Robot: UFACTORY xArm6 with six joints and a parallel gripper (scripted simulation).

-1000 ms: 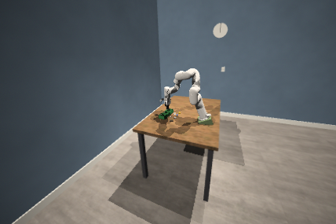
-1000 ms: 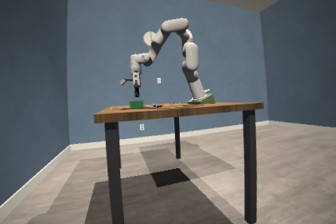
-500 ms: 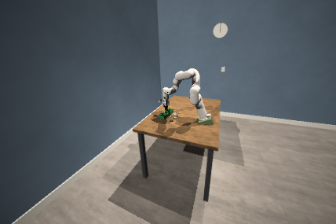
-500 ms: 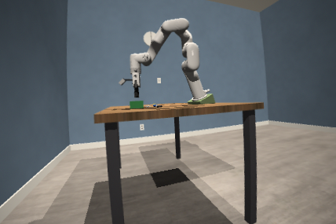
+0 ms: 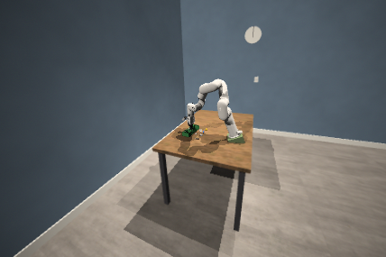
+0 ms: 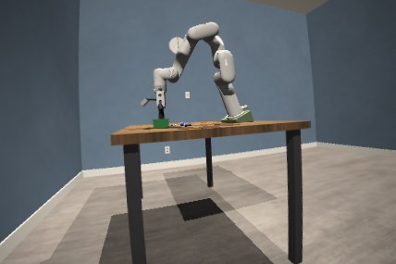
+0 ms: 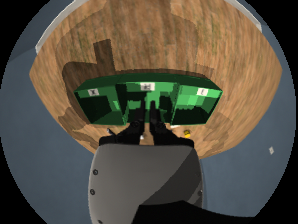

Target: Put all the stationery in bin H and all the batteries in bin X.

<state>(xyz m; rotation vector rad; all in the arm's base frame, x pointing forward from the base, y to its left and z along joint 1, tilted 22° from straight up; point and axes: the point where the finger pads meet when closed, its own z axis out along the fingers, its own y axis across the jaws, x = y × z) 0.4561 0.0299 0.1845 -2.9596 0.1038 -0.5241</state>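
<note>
Right now my hand is 4 cm above the bin. The rest, counted from my hand: blue battery (13 cm behind, 5 cm to the right, 5 cm below); then pale patterned piece (8 cm to the right, 8 cm behind, 5 cm below); then white ring (7 cm behind, 5 cm below, 2 cm to the left).
</note>
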